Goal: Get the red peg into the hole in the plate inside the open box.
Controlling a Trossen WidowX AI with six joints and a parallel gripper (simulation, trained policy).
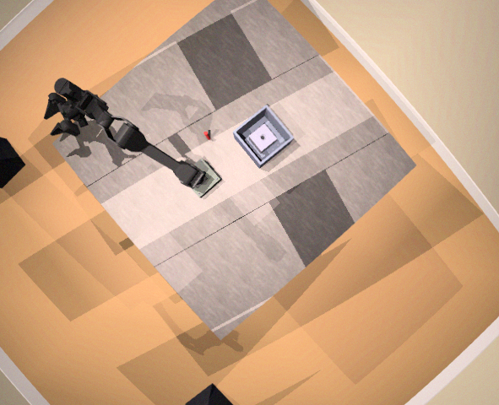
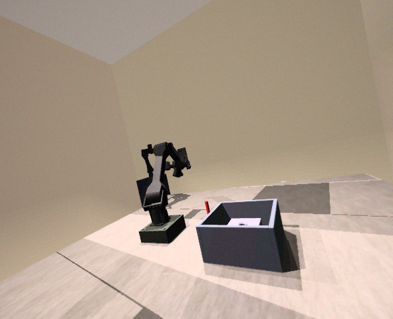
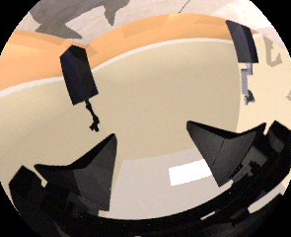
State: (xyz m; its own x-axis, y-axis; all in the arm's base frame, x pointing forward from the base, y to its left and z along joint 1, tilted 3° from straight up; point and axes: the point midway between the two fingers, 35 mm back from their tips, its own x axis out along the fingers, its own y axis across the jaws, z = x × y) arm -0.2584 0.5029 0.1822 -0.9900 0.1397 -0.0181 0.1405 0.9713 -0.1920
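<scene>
Now: gripper tip 46 cm short of the red peg, 38 cm to the left of it and 20 cm above it. Round my gripper tip: grey-blue box (64 cm ahead, 55 cm to the right, 21 cm below).
</scene>
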